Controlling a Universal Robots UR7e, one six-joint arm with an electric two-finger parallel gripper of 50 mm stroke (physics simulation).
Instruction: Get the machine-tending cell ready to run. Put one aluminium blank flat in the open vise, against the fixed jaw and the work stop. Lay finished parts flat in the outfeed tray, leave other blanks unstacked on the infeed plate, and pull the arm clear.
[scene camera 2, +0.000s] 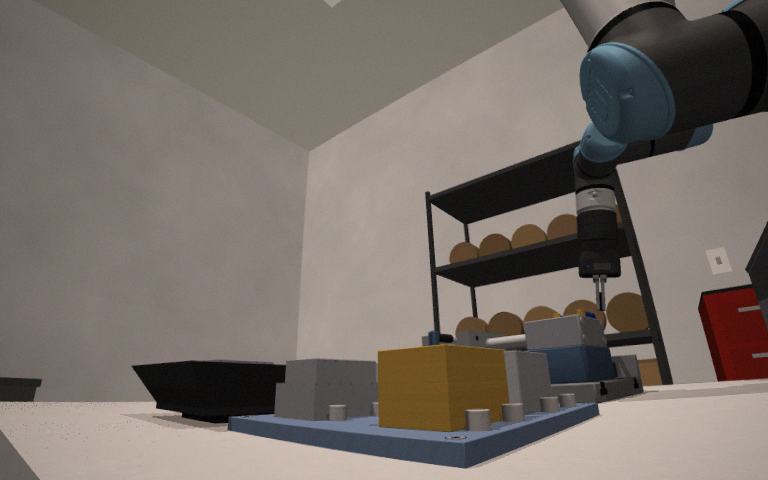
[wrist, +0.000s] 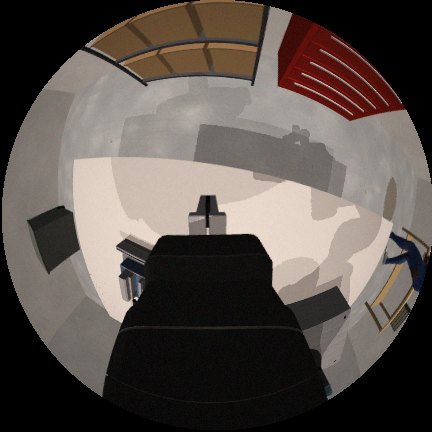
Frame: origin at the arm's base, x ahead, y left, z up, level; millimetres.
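Where they show: gripper, fingertip midpoint: (scene camera 2: 601, 310) (wrist: 207, 204).
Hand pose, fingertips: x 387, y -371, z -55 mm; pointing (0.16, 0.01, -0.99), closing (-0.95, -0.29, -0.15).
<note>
Each offset is from my fingertips to the centre of the thing. "pt": to the spot under its first point.
My gripper (scene camera 2: 600, 308) (wrist: 207, 204) is shut and empty, fingers pointing down. In the scene view it appears above the right end of the vise {dx +61, dy +295, dz -97 mm} (scene camera 2: 572, 365) (wrist: 131, 266); in the wrist view the vise is off to the left, partly hidden by the gripper body. Whether a blank lies between its jaws cannot be told. A blue plate {dx -45, dy +599, dz -142 mm} (scene camera 2: 362, 441) carries a yellow block {dx -95, dy +640, dz -120 mm} (scene camera 2: 416, 387), a grey block {dx -89, dy +567, dz -120 mm} (scene camera 2: 529, 382) behind it and a grey stepped shape {dx -5, dy +647, dz -121 mm} (scene camera 2: 328, 396) to the left. The black tray {pt dx +52, dy +697, dz -121 mm} (scene camera 2: 226, 387) stands left of the plate; its inside is hidden.
Short grey pegs (scene camera 2: 478, 419) (scene camera 2: 337, 412) stand on the plate. A dark shelf rack (scene camera 2: 432, 237) and a red drawer cabinet (scene camera 2: 730, 339) (wrist: 320, 65) stand in the background. A grey box with a dark top (wrist: 320, 307) is at the lower right in the wrist view.
</note>
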